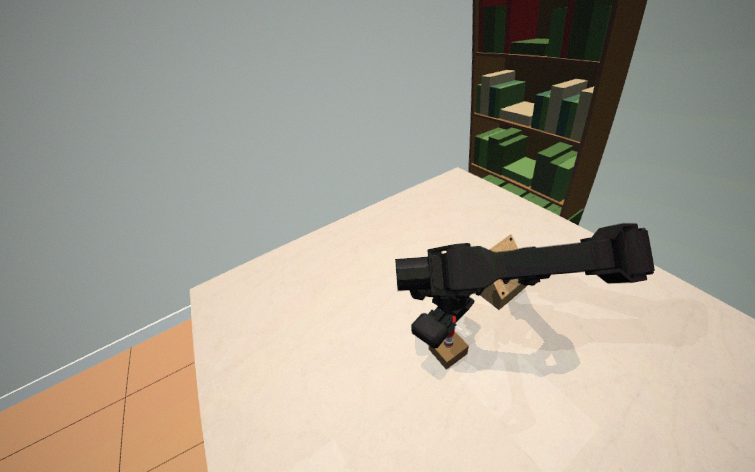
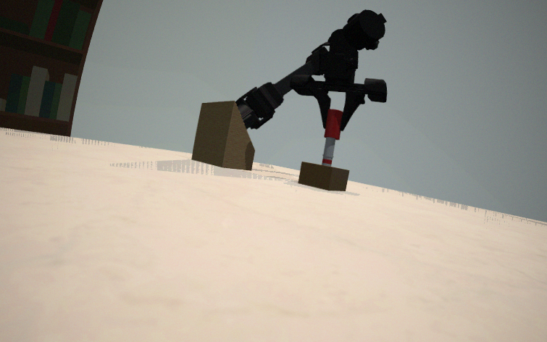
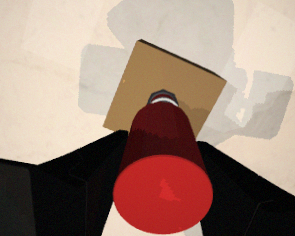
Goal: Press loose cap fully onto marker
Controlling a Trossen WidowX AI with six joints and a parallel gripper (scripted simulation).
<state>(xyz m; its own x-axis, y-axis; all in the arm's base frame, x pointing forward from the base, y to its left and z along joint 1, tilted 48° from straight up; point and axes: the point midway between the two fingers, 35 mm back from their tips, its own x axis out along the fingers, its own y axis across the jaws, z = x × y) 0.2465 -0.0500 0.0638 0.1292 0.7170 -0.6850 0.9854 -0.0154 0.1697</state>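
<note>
Right now my gripper tip is 1 cm below the red cap. Also, from my gripper tip: brown holder block 9 cm below.
</note>
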